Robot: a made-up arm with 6 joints.
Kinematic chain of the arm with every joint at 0, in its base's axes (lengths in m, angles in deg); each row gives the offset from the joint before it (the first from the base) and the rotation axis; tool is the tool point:
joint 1: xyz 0 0 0.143 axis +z
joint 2: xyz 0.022 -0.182 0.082 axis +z
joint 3: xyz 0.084 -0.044 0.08 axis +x
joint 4: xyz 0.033 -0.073 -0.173 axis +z
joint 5: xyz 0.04 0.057 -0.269 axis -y
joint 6: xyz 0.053 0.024 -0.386 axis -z
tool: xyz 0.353 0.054 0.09
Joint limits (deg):
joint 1: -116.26..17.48
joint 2: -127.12..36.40
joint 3: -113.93..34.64
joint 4: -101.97..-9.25
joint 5: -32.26..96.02
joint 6: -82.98..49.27
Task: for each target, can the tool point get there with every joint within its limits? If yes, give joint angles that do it. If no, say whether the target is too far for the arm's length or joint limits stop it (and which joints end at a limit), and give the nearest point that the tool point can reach.
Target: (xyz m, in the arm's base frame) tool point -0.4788 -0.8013 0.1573
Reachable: yes | joints -24.90 -70.63 -39.35 -33.49 53.88 -17.31
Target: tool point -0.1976 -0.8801 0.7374
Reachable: yes | joints -44.08 4.21 -76.33 -76.02 34.77 -4.37
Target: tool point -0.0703 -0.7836 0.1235
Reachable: yes | joints -34.38 -11.46 4.43 -55.66 70.91 5.65
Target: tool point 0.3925 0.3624 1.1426
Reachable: no: joint limits stop it (at a limit: joint 1, joint 2, joint 3, joint 4) | nearest point 0.3377 0.3719 1.0446 | short by 0.113 m
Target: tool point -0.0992 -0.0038 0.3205
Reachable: no: joint limits stop it (at a limit: joint 1, joint 2, joint 4, joint 5) | nearest point -0.2623 0.0428 0.3355 | short by 0.170 m
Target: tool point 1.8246 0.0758 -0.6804
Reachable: no: too far | nearest point 0.9422 -0.1473 -0.2130 | short by 1.023 m
